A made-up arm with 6 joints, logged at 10 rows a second.
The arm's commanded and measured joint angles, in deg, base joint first. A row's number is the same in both.
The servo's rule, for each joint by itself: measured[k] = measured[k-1] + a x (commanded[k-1-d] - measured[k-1]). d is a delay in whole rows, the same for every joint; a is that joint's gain. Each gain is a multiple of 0.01, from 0.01 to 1. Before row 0 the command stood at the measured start. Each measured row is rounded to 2 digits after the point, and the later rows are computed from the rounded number. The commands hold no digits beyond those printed.
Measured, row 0:
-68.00, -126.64, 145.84, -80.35, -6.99, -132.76
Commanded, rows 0 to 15:
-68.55, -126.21, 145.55, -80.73, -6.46, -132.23
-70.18, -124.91, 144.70, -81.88, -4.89, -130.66
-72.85, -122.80, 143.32, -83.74, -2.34, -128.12
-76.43, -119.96, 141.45, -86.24, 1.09, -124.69
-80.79, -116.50, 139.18, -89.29, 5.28, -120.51
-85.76, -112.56, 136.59, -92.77, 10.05, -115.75
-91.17, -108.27, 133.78, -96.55, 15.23, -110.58
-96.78, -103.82, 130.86, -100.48, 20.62, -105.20
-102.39, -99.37, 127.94, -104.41, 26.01, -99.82
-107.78, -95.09, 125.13, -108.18, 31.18, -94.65
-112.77, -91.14, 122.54, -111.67, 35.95, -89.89
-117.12, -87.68, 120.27, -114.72, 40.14, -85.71
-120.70, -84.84, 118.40, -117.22, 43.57, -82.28
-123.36, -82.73, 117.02, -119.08, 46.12, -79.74
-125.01, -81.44, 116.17, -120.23, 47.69, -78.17
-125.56, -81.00, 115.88, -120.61, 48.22, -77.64
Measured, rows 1 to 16:
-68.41, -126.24, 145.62, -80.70, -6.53, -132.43
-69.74, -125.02, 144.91, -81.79, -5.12, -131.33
-72.07, -122.98, 143.69, -83.58, -2.73, -129.34
-75.34, -120.20, 141.97, -86.03, 0.56, -126.46
-79.43, -116.80, 139.82, -89.03, 4.62, -122.77
-84.18, -112.90, 137.33, -92.47, 9.29, -118.42
-89.42, -108.64, 134.60, -96.22, 14.40, -113.56
-94.94, -104.21, 131.72, -100.14, 19.75, -108.38
-100.53, -99.76, 128.81, -104.07, 25.13, -103.07
-105.97, -95.46, 125.98, -107.85, 30.33, -97.85
-111.07, -91.49, 123.33, -111.36, 35.16, -92.91
-115.61, -87.98, 120.97, -114.45, 39.44, -88.45
-119.43, -85.09, 118.99, -117.00, 42.99, -84.62
-122.38, -82.92, 117.47, -118.91, 45.68, -81.59
-124.35, -81.56, 116.47, -120.12, 47.41, -79.47
-125.26, -81.04, 116.02, -120.57, 48.11, -78.34
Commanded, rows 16 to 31:
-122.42, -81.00, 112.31, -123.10, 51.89, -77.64
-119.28, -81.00, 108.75, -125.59, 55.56, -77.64
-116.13, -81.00, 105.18, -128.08, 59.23, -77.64
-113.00, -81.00, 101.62, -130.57, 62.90, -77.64
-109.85, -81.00, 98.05, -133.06, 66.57, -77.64
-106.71, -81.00, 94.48, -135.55, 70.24, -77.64
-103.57, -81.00, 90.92, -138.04, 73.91, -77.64
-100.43, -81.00, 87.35, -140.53, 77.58, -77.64
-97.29, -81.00, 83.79, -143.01, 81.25, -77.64
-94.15, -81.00, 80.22, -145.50, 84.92, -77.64
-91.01, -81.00, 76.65, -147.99, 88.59, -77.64
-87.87, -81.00, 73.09, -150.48, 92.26, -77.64
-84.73, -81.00, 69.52, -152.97, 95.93, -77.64
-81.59, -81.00, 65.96, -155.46, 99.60, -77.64
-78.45, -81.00, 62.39, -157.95, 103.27, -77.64
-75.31, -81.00, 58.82, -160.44, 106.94, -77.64
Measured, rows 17 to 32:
-123.13, -81.00, 113.16, -122.90, 51.36, -77.91
-120.24, -81.00, 109.76, -125.37, 54.97, -77.74
-117.16, -81.00, 106.23, -127.86, 58.63, -77.68
-114.04, -81.00, 102.68, -130.35, 62.30, -77.66
-110.90, -81.00, 99.11, -132.84, 65.97, -77.65
-107.76, -81.00, 95.54, -135.33, 69.64, -77.64
-104.62, -81.00, 91.98, -137.82, 73.31, -77.64
-101.48, -81.00, 88.41, -140.31, 76.98, -77.64
-98.34, -81.00, 84.85, -142.79, 80.65, -77.64
-95.20, -81.00, 81.28, -145.28, 84.32, -77.64
-92.06, -81.00, 77.71, -147.77, 87.99, -77.64
-88.92, -81.00, 74.15, -150.26, 91.66, -77.64
-85.78, -81.00, 70.58, -152.75, 95.33, -77.64
-82.64, -81.00, 67.02, -155.24, 99.00, -77.64
-79.50, -81.00, 63.45, -157.73, 102.67, -77.64
-76.36, -81.00, 59.88, -160.22, 106.34, -77.64

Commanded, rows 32 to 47:
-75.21, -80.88, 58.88, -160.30, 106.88, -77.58
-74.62, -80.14, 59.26, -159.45, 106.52, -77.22
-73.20, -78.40, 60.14, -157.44, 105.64, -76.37
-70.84, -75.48, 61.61, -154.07, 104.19, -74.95
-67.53, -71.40, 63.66, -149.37, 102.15, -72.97
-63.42, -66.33, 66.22, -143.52, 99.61, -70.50
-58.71, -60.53, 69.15, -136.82, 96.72, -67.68
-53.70, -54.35, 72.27, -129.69, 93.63, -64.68
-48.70, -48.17, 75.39, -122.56, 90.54, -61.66
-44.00, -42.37, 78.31, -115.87, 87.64, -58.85
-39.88, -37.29, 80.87, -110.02, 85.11, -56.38
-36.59, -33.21, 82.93, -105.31, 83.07, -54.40
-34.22, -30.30, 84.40, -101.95, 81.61, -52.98
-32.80, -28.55, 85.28, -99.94, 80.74, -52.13
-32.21, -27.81, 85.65, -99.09, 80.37, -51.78
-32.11, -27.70, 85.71, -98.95, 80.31, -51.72
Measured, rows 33 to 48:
-75.50, -80.89, 59.11, -160.29, 106.80, -77.60
-74.84, -80.20, 59.23, -159.52, 106.56, -77.36
-73.61, -78.54, 59.93, -157.61, 105.77, -76.75
-71.53, -75.72, 61.22, -154.35, 104.41, -75.63
-68.53, -71.75, 63.10, -149.77, 102.47, -73.98
-64.70, -66.76, 65.50, -144.02, 100.01, -71.82
-60.21, -61.03, 68.31, -137.40, 97.18, -69.25
-55.33, -54.88, 71.36, -130.31, 94.13, -66.42
-50.36, -48.71, 74.46, -123.18, 91.04, -63.47
-45.59, -42.88, 77.42, -116.45, 88.12, -60.61
-41.31, -37.74, 80.08, -110.53, 85.53, -57.99
-37.77, -33.57, 82.27, -105.73, 83.41, -55.76
-35.11, -30.56, 83.91, -102.25, 81.86, -54.04
-33.38, -28.71, 84.96, -100.12, 80.90, -52.86
-32.50, -27.88, 85.49, -99.17, 80.44, -52.19
-32.21, -27.71, 85.66, -98.97, 80.33, -51.90

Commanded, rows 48 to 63:
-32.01, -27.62, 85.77, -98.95, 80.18, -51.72
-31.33, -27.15, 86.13, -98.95, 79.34, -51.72
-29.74, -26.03, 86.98, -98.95, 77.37, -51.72
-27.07, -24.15, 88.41, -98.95, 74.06, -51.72
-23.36, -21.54, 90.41, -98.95, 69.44, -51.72
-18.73, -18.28, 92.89, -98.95, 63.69, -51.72
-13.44, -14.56, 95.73, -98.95, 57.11, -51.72
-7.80, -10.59, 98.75, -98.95, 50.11, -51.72
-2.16, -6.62, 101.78, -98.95, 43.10, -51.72
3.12, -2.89, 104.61, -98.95, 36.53, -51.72
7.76, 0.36, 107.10, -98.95, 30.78, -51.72
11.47, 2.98, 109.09, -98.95, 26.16, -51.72
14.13, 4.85, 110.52, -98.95, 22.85, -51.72
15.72, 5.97, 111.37, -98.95, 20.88, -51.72
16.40, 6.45, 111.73, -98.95, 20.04, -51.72
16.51, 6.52, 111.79, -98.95, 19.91, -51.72
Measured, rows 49 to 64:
-32.06, -27.63, 85.74, -98.95, 80.20, -51.79
-31.51, -27.19, 86.04, -98.95, 79.46, -51.75
-30.18, -26.12, 86.76, -98.95, 77.66, -51.73
-27.85, -24.31, 88.03, -98.95, 74.56, -51.72
-24.48, -21.76, 89.86, -98.95, 70.16, -51.72
-20.17, -18.56, 92.19, -98.95, 64.60, -51.72
-15.12, -14.88, 94.92, -98.95, 58.16, -51.72
-9.63, -10.93, 97.87, -98.95, 51.24, -51.72
-4.03, -6.96, 100.88, -98.95, 44.24, -51.72
1.33, -3.22, 103.75, -98.95, 37.61, -51.72
6.15, 0.07, 106.33, -98.95, 31.74, -51.72
10.14, 2.75, 108.46, -98.95, 26.94, -51.72
13.13, 4.68, 110.05, -98.95, 23.42, -51.72
15.07, 5.87, 111.07, -98.95, 21.24, -51.72
16.07, 6.40, 111.58, -98.95, 20.21, -51.72
16.40, 6.51, 111.74, -98.95, 19.95, -51.72

